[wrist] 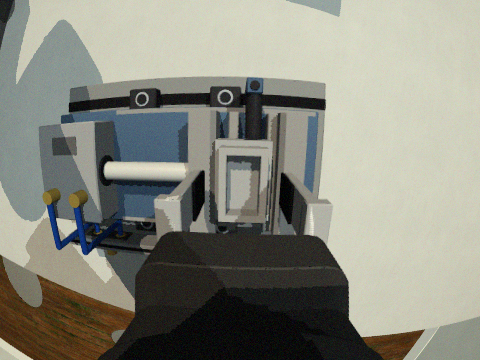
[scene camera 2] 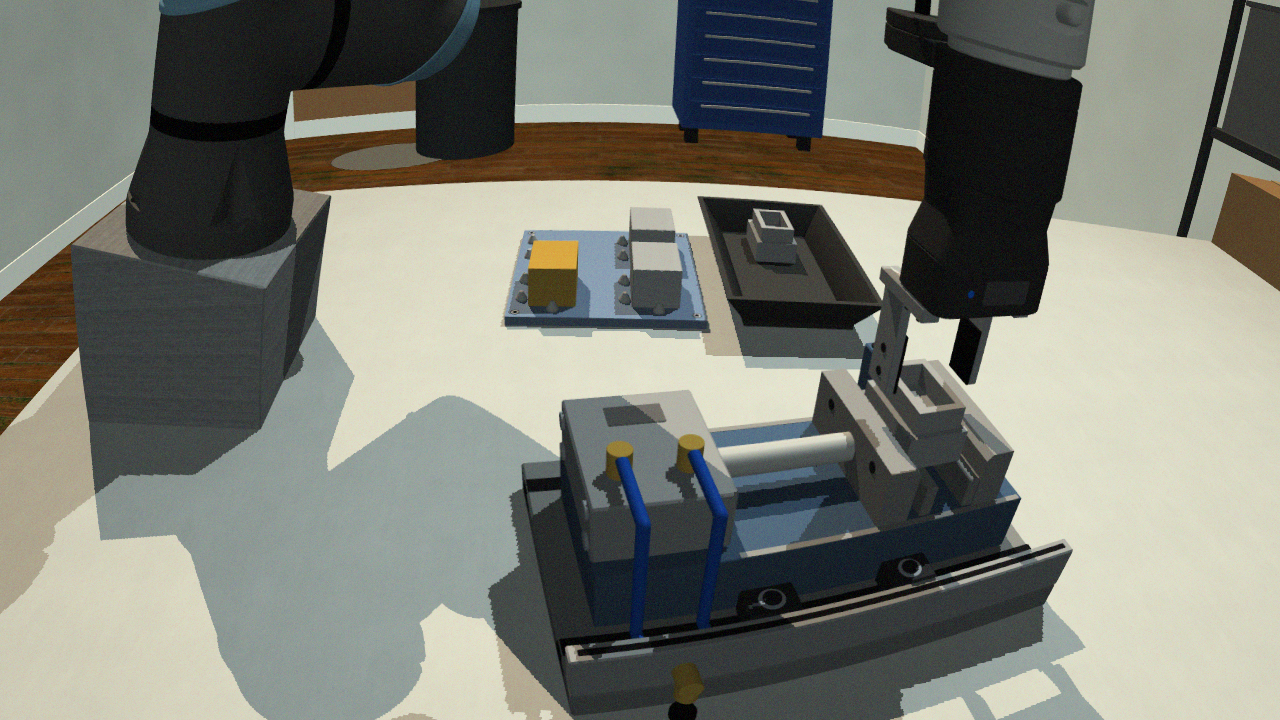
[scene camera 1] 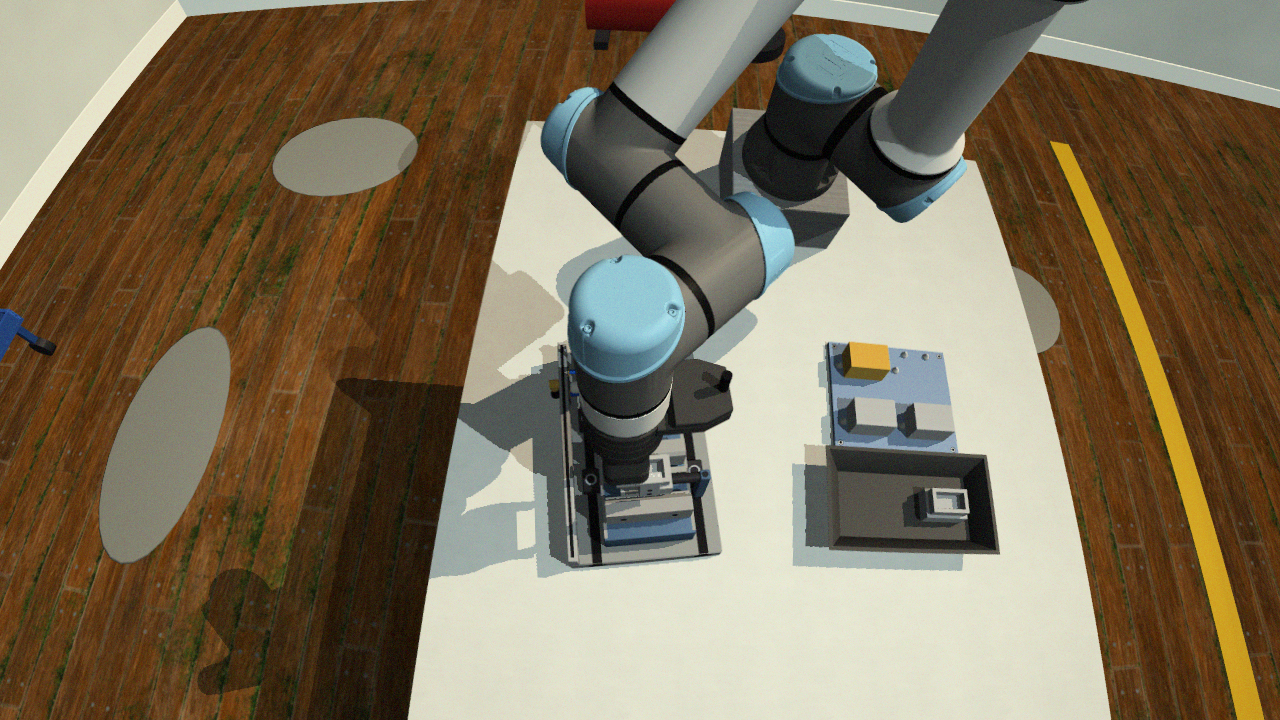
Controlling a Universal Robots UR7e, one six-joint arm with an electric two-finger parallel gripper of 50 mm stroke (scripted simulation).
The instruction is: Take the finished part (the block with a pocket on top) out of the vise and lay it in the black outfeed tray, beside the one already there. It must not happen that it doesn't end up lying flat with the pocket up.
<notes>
I see my gripper (scene camera 2: 923, 379) and an orange block (scene camera 2: 553, 267).
The orange block also shows in scene camera 1 (scene camera 1: 866, 361). My gripper also shows in the wrist view (wrist: 242, 187) and in scene camera 1 (scene camera 1: 646, 468). The wrist view misses the orange block: it is out of frame.
</notes>
